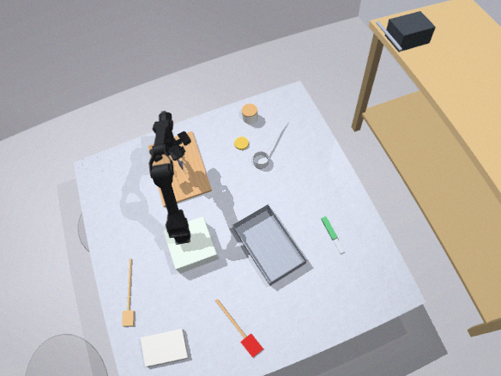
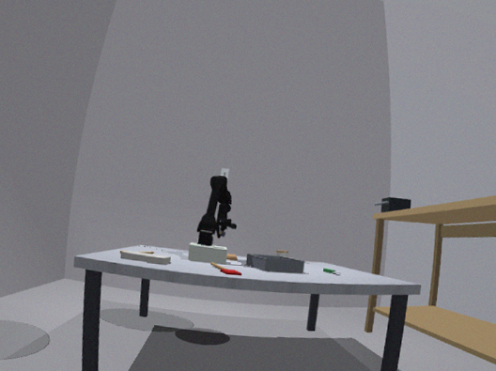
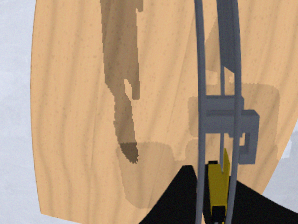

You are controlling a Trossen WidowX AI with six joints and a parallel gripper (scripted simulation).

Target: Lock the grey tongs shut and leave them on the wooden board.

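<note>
Right now the wooden board is 110 mm below my gripper tip and 10 mm to the right of it. Round my gripper tip: grey roasting tin: 480 mm to the right, 360 mm ahead, 90 mm below; then capped jar: 390 mm ahead, 220 mm to the left, 80 mm below; then yellow disc: 320 mm ahead, 110 mm below, 70 mm to the left.
</note>
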